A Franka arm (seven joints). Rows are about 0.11 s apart.
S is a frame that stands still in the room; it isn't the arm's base.
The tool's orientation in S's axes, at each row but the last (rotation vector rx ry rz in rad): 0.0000 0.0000 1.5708; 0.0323 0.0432 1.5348; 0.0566 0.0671 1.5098; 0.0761 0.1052 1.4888; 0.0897 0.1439 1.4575; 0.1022 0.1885 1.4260; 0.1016 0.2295 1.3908; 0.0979 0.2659 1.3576; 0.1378 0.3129 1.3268
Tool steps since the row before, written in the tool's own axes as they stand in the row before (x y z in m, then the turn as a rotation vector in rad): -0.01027 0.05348 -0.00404 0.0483 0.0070 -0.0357; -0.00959 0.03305 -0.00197 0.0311 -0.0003 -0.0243; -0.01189 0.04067 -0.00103 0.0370 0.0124 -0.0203; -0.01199 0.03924 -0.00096 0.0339 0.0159 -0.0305; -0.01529 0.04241 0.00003 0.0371 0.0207 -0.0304; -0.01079 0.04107 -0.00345 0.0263 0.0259 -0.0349; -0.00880 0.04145 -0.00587 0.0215 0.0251 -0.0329; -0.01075 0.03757 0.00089 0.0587 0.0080 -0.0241; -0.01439 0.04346 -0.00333 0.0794 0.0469 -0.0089
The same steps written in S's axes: -0.05348 -0.01027 -0.00404 -0.0070 0.0483 -0.0357; -0.03343 -0.00841 -0.00030 0.0002 0.0309 -0.0245; -0.04126 -0.00942 0.00230 -0.0117 0.0376 -0.0196; -0.03990 -0.00879 0.00386 -0.0166 0.0346 -0.0292; -0.04330 -0.01044 0.00697 -0.0210 0.0384 -0.0286; -0.04204 -0.00493 0.00487 -0.0284 0.0282 -0.0313; -0.04259 -0.00159 0.00370 -0.0279 0.0235 -0.0290; -0.03753 -0.00239 0.01065 -0.0025 0.0568 -0.0292; -0.04443 -0.00370 0.01091 -0.0299 0.0874 -0.0071
